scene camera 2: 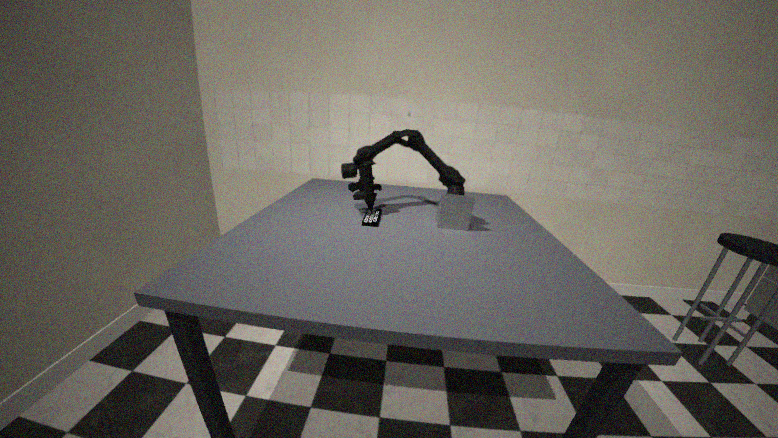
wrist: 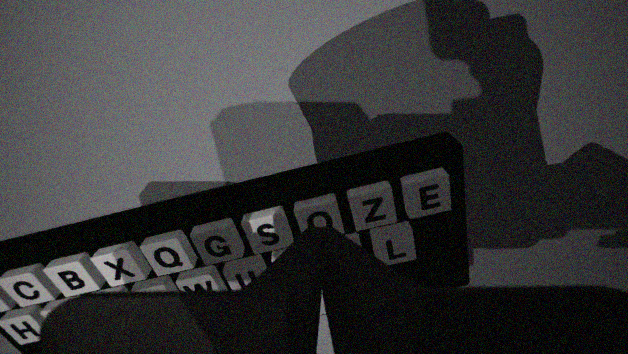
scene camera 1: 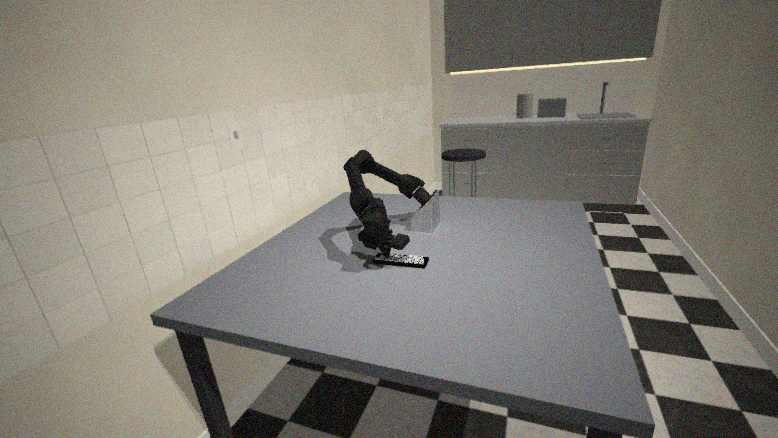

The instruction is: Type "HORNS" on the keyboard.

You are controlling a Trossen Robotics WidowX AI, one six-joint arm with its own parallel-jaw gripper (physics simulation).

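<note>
The black keyboard with pale letter keys lies on the table. My gripper is shut and empty, pointing down over the keyboard's end that has the E and L keys. In the wrist view its fingertips overlap the lower part of the O key; contact cannot be told. The S key shows left of the tips. The H key is at the far lower left, partly behind a finger. The R and N letters are not readable; the fingers hide much of the lower rows.
The keyboard lies on the blue-grey table. A pale grey block stands by the arm's base. A stool stands beyond the table. The arm's shadow falls across the table and part of the keys.
</note>
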